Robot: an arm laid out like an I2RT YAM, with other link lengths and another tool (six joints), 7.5 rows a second.
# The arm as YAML. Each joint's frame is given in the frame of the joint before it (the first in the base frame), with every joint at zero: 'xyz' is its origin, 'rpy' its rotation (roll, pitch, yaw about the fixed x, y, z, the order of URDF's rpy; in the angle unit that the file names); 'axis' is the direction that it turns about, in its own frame. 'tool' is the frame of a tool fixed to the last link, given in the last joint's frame.
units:
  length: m
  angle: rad
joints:
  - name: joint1
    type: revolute
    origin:
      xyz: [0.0, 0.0, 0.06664]
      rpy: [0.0, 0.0, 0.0]
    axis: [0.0, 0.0, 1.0]
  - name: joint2
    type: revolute
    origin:
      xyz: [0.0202, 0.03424, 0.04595]
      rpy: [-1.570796, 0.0, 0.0]
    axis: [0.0, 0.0, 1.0]
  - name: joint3
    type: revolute
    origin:
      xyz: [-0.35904, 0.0, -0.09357]
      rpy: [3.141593, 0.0, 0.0]
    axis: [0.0, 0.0, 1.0]
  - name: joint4
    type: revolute
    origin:
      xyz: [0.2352, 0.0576, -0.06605]
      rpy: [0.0, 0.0, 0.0]
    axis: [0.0, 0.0, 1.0]
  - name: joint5
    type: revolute
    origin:
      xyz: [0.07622, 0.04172, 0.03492]
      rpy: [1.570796, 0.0, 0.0]
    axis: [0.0, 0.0, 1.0]
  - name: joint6
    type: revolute
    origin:
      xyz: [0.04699, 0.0, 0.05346]
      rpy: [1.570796, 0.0, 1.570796]
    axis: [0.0, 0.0, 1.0]
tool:
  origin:
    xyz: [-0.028, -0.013, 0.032]
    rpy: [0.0, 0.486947, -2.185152]
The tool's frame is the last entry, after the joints.
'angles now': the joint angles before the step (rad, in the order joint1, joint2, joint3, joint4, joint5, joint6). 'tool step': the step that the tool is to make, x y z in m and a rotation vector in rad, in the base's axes. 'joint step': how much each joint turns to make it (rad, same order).
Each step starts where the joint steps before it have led.
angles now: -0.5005, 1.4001, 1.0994, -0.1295, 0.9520, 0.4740
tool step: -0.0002, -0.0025, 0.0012, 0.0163, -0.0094, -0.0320
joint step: -0.0011, 0.0126, 0.0300, -0.0606, 0.0196, 0.0532
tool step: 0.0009, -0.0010, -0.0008, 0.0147, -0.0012, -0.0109
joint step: 0.0007, 0.0092, 0.0165, -0.0388, 0.0039, 0.0308
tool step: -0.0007, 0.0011, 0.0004, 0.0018, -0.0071, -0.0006
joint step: 0.0024, -0.0030, -0.0002, -0.0061, 0.0002, 0.0103
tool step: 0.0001, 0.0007, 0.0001, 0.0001, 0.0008, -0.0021
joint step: 0.0030, -0.0001, 0.0015, -0.0056, 0.0046, 0.0040
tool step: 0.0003, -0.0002, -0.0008, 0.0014, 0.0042, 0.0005
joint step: -0.0002, 0.0014, -0.0005, -0.0009, -0.0003, -0.0018
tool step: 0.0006, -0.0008, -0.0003, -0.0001, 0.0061, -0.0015
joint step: -0.0011, 0.0032, 0.0024, -0.0009, 0.0018, -0.0044
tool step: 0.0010, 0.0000, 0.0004, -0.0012, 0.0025, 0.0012
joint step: 0.0015, 0.0020, 0.0029, 0.0002, 0.0014, -0.0032
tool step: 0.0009, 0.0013, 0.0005, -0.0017, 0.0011, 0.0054
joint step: 0.0046, -0.0012, 0.0000, 0.0020, 0.0003, -0.0039
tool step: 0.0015, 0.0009, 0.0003, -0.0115, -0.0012, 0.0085
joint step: 0.0037, -0.0020, -0.0099, 0.0305, 0.0004, -0.0193
